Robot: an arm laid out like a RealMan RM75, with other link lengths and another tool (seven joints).
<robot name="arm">
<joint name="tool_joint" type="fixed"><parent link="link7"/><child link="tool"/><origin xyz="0.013 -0.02 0.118" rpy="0 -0.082 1.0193"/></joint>
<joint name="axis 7" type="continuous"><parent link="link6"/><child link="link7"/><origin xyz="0 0 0.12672"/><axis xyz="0 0 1"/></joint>
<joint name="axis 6" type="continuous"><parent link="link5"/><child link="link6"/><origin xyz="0 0 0"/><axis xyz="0 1 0"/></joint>
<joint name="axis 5" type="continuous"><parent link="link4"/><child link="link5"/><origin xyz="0 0 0.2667"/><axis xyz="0 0 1"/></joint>
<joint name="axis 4" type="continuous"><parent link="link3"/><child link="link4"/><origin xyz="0 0 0"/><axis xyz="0 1 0"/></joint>
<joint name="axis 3" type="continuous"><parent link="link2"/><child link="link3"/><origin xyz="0 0 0.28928"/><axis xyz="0 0 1"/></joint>
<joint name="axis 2" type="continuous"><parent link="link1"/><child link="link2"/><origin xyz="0 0 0"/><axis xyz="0 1 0"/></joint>
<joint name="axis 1" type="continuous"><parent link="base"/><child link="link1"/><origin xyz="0 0 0.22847"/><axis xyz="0 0 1"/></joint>
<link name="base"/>
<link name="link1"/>
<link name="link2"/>
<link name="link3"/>
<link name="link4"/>
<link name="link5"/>
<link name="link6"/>
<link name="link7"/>
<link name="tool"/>
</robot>
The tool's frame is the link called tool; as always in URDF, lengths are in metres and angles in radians. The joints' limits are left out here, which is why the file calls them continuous.
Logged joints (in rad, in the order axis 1, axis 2, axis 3, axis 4, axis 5, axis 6, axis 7), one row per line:
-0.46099 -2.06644 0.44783 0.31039 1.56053 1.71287 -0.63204
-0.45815 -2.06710 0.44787 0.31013 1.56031 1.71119 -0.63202
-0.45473 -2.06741 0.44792 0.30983 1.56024 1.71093 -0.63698
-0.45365 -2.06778 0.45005 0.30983 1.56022 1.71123 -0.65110
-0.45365 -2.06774 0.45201 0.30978 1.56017 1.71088 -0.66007
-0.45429 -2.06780 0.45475 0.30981 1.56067 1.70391 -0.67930
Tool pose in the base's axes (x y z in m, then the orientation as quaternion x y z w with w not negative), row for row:
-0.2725 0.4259 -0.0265 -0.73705 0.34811 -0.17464 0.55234
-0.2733 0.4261 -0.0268 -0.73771 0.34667 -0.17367 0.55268
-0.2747 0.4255 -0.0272 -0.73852 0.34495 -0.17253 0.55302
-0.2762 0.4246 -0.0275 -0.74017 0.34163 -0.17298 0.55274
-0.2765 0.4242 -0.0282 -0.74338 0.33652 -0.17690 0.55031
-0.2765 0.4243 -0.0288 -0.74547 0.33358 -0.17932 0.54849
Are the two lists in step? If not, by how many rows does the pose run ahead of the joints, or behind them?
The pose runs 1 row behind the joints: the pose in row i belongs to the joints in row i - 1.
